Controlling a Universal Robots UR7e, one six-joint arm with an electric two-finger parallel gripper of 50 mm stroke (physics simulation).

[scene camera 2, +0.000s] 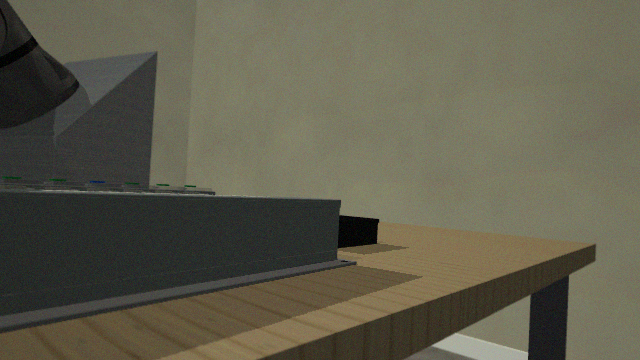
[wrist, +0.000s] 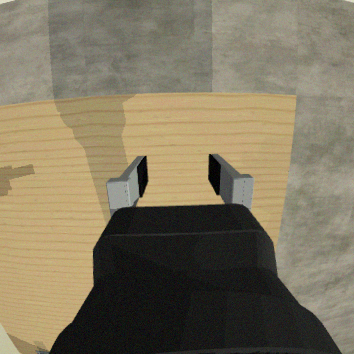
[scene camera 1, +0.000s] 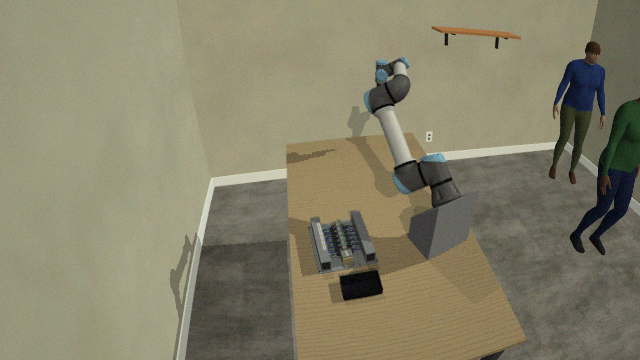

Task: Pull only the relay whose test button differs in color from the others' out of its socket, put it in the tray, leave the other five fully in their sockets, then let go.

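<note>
A row of relays stands in sockets on a grey panel between two grey ducts. In the scene camera 2 view the test buttons show above the duct: one blue button and several green ones, such as the green button beside it. The relays' lower parts and sockets are hidden there by the duct. The black tray lies on the table at the panel's near end. My gripper is open and empty, high above the far part of the table, away from the relays; in both scene views its fingers do not show.
Grey ducts rise along both sides of the relay row. A grey angled block stands beside the arm's base on the wooden table. Two people are on the floor at the right.
</note>
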